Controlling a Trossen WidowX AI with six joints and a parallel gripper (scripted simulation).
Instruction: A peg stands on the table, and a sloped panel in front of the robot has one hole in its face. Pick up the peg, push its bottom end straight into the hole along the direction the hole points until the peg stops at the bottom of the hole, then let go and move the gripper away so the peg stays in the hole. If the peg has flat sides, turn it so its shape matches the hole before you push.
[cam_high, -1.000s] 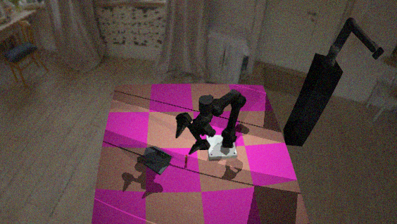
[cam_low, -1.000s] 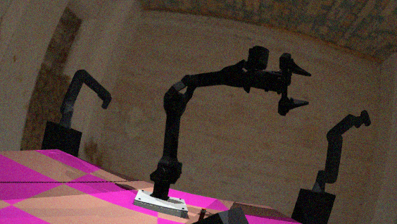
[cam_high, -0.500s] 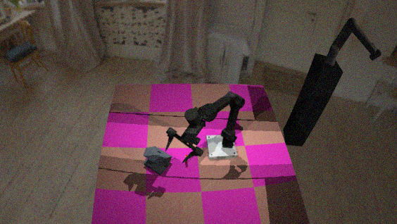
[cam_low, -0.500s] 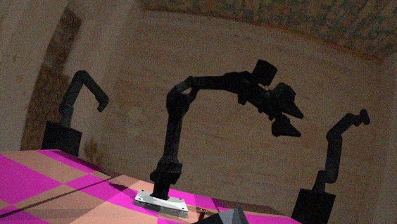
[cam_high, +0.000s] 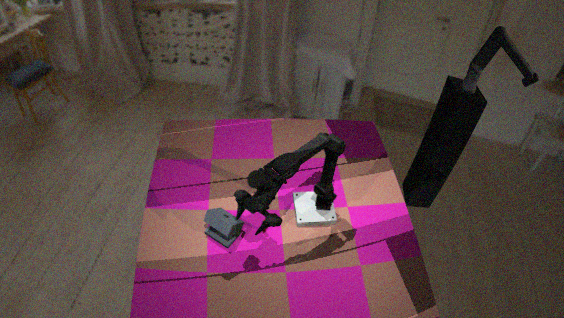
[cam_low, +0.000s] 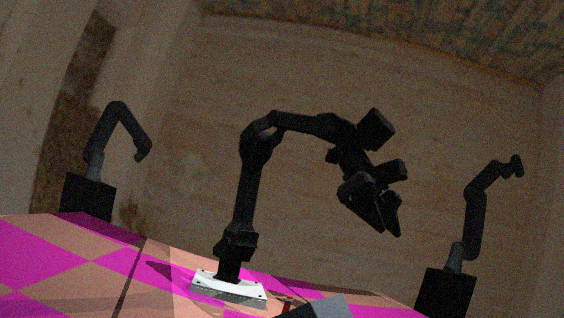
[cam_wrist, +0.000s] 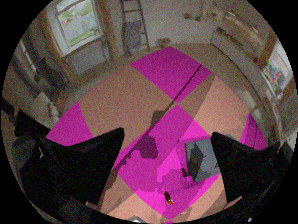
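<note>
My gripper tip is 180 mm above the red peg, 150 mm to the left of it and 50 mm past it. The rest, counted from my gripper tip: sloped grey panel 170 mm below, 120 mm to the right, 120 mm ahead.
</note>
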